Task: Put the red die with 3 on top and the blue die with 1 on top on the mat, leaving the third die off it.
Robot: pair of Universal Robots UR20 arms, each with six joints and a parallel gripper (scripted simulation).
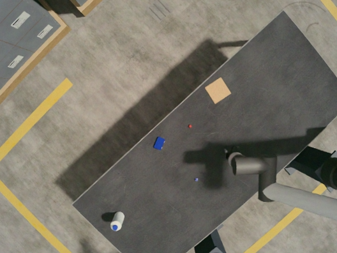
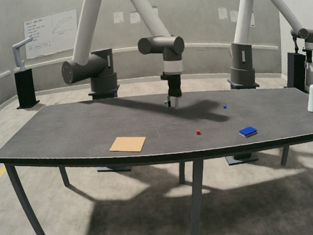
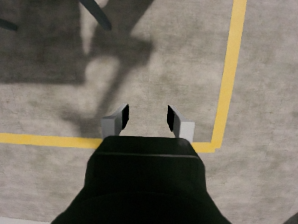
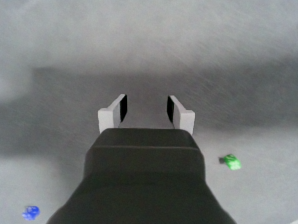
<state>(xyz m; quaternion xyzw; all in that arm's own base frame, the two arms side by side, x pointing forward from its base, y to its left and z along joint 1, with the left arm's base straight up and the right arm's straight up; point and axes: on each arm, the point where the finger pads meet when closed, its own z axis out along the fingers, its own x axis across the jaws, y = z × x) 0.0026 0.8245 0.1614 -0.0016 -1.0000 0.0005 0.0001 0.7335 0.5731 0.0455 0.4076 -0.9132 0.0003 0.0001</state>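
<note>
Right now the red die is 320 mm ahead of my right hand, 110 mm to the left of it and 40 mm below it. Also, from my right hand: tan mat (390 mm ahead, 210 mm to the right, 40 mm below); then blue die (30 mm behind, 320 mm to the left, 40 mm below); then green die (180 mm behind, 40 mm to the right, 40 mm below).
</note>
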